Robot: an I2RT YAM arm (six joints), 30 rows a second.
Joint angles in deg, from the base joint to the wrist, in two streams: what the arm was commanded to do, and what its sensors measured. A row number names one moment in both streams.
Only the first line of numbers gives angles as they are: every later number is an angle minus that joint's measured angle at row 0.
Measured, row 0: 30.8, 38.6, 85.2, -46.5, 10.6, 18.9
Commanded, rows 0 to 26: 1.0, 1.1, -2.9, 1.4, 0.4, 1.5; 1.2, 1.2, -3.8, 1.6, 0.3, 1.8; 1.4, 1.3, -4.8, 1.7, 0.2, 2.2; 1.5, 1.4, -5.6, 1.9, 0.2, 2.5; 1.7, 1.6, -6.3, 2.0, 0.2, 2.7; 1.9, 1.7, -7.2, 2.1, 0.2, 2.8; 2.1, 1.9, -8.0, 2.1, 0.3, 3.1; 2.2, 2.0, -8.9, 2.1, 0.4, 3.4; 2.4, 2.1, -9.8, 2.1, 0.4, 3.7; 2.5, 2.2, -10.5, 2.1, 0.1, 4.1; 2.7, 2.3, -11.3, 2.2, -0.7, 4.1; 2.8, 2.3, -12.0, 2.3, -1.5, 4.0; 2.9, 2.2, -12.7, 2.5, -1.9, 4.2; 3.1, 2.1, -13.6, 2.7, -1.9, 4.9; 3.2, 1.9, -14.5, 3.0, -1.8, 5.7; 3.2, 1.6, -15.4, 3.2, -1.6, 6.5; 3.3, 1.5, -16.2, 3.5, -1.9, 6.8; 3.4, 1.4, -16.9, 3.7, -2.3, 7.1; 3.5, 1.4, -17.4, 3.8, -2.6, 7.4; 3.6, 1.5, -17.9, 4.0, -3.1, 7.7; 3.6, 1.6, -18.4, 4.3, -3.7, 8.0; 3.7, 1.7, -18.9, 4.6, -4.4, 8.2; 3.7, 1.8, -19.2, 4.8, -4.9, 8.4; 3.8, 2.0, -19.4, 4.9, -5.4, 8.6; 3.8, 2.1, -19.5, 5.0, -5.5, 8.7; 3.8, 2.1, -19.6, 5.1, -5.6, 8.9; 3.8, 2.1, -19.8, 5.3, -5.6, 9.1
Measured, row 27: 3.4, 2.3, -19.5, 0.6, -4.1, 7.5
